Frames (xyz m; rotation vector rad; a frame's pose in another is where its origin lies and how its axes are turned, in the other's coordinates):
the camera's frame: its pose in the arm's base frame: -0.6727 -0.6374 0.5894 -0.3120 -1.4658 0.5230
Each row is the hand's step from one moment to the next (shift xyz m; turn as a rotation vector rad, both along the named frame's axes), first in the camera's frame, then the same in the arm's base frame.
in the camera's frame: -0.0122 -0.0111 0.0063 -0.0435 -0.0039 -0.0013
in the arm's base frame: -0.0049 -0.0164 -0.0043 0.0009 -0.0255 -0.0355
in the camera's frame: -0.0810 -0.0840 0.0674 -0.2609 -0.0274 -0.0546
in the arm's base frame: -0.0563 -0.1207 -0.0206 0.0520 -0.1512 -0.2150
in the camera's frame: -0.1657 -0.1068 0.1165 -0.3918 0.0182 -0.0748
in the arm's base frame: -0.1035 -0.1891 -0.0771 0.0624 -0.1775 -0.3522
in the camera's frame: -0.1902 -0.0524 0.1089 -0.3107 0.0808 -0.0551
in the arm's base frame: -0.1045 -0.1546 -0.1264 0.0357 -0.0848 -0.3125
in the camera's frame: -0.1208 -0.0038 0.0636 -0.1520 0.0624 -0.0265
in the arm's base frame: -0.0651 -0.0725 -0.0957 0.0137 -0.0221 -0.1644
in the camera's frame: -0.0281 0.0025 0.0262 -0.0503 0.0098 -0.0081
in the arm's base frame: -0.0269 -0.0153 -0.0229 0.0054 -0.0166 -0.0489
